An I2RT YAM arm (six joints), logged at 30 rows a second.
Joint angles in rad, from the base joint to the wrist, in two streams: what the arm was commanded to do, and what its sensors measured. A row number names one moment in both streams.
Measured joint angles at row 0:
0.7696 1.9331 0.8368 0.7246 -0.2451 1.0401
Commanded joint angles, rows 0 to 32:
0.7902 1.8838 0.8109 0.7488 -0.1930 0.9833
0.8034 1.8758 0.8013 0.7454 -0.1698 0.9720
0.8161 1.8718 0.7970 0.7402 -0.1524 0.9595
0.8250 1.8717 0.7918 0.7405 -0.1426 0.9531
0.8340 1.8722 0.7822 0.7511 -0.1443 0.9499
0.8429 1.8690 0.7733 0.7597 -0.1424 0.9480
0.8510 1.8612 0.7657 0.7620 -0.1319 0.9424
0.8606 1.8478 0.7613 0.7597 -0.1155 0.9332
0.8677 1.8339 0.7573 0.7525 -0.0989 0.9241
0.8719 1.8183 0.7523 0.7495 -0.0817 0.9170
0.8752 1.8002 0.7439 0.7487 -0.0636 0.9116
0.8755 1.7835 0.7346 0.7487 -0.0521 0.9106
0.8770 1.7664 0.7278 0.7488 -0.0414 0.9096
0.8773 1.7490 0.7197 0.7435 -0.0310 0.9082
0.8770 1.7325 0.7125 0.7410 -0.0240 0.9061
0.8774 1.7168 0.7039 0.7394 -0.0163 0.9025
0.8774 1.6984 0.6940 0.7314 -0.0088 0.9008
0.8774 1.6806 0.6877 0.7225 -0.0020 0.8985
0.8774 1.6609 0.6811 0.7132 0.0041 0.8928
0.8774 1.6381 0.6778 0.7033 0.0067 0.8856
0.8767 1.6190 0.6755 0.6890 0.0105 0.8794
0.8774 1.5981 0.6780 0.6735 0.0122 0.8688
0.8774 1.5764 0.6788 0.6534 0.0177 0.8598
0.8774 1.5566 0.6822 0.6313 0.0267 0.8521
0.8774 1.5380 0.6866 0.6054 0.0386 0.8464
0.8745 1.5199 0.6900 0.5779 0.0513 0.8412
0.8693 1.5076 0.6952 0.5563 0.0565 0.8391
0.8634 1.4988 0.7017 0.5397 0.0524 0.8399
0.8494 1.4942 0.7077 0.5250 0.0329 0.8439
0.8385 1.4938 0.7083 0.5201 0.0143 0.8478
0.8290 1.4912 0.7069 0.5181 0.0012 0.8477
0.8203 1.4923 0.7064 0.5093 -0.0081 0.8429
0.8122 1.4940 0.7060 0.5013 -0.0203 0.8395
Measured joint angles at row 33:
0.8314 1.5074 0.6914 0.4244 -0.0349 0.8589
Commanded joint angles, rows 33 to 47:
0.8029 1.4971 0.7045 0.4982 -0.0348 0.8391
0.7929 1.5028 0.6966 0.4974 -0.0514 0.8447
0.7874 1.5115 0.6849 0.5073 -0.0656 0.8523
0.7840 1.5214 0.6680 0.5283 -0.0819 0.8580
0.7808 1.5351 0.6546 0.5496 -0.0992 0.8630
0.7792 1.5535 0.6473 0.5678 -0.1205 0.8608
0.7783 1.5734 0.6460 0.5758 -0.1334 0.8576
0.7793 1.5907 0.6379 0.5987 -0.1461 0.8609
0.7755 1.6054 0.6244 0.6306 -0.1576 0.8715
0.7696 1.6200 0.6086 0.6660 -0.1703 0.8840
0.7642 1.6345 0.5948 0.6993 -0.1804 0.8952
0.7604 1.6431 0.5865 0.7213 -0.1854 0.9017
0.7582 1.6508 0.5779 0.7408 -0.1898 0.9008
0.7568 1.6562 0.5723 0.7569 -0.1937 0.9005
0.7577 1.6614 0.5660 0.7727 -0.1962 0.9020
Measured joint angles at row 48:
0.7593 1.6493 0.5770 0.6331 -0.1619 0.8856
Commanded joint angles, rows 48 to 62:
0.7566 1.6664 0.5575 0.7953 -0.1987 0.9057
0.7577 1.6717 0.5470 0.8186 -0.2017 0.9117
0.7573 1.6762 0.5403 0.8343 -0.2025 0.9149
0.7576 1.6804 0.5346 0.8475 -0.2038 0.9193
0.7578 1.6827 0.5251 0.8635 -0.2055 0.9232
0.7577 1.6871 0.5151 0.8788 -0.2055 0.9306
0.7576 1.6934 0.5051 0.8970 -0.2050 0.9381
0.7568 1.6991 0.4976 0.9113 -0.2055 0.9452
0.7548 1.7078 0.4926 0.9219 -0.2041 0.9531
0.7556 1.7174 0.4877 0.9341 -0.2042 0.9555
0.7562 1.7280 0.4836 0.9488 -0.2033 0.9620
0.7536 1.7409 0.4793 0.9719 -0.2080 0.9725
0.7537 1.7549 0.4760 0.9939 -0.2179 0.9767
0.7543 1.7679 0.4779 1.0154 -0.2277 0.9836
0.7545 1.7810 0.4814 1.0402 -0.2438 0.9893
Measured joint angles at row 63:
0.7532 1.7588 0.4801 0.9268 -0.2031 0.9516
